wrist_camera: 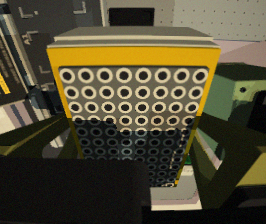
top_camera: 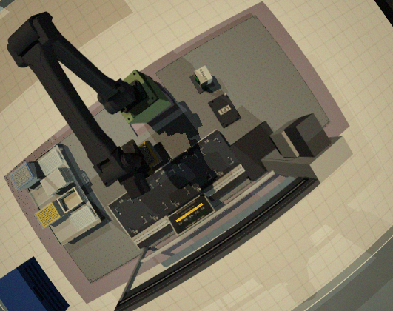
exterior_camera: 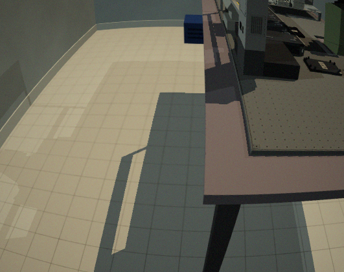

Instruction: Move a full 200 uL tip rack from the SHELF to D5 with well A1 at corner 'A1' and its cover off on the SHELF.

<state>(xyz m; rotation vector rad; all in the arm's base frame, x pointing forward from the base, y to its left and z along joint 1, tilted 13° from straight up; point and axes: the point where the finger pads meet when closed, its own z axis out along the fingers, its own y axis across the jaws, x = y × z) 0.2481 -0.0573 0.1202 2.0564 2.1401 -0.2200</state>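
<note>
The yellow tip rack is 10 mm to the left of my hand, 10 mm behind it and 10 mm above it. From my hand the other things lie so: shelf label 360 mm to the right, 310 mm below, 90 mm behind; ready key box 380 mm to the left, 250 mm below, 200 mm behind; RG nest 310 mm below.
</note>
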